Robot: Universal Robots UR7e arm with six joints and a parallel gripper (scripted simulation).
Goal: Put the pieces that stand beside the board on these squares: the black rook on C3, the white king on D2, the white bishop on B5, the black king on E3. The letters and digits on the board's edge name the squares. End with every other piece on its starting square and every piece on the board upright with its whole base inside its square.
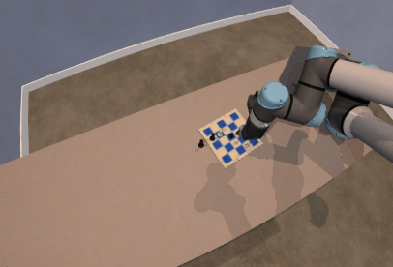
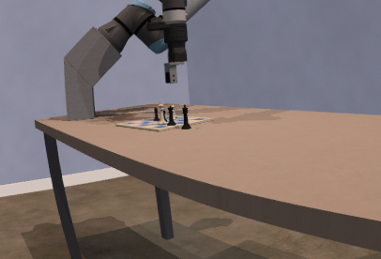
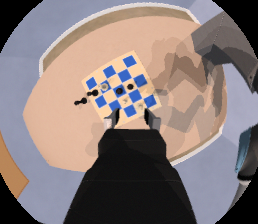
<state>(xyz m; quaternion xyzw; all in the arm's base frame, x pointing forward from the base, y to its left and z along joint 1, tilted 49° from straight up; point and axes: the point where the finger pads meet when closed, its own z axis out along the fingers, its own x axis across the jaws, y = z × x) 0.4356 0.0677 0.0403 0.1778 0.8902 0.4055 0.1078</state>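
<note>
My gripper is now 170 mm short of the black king, 60 mm to the left of it and 100 mm above it. From my hand the other things lie so: white king 70 mm ahead, 80 mm to the right, 100 mm below; then chessboard 30 mm ahead, 50 mm to the right, 130 mm below; then white bishop 30 mm behind, 10 mm to the left, 110 mm below.
</note>
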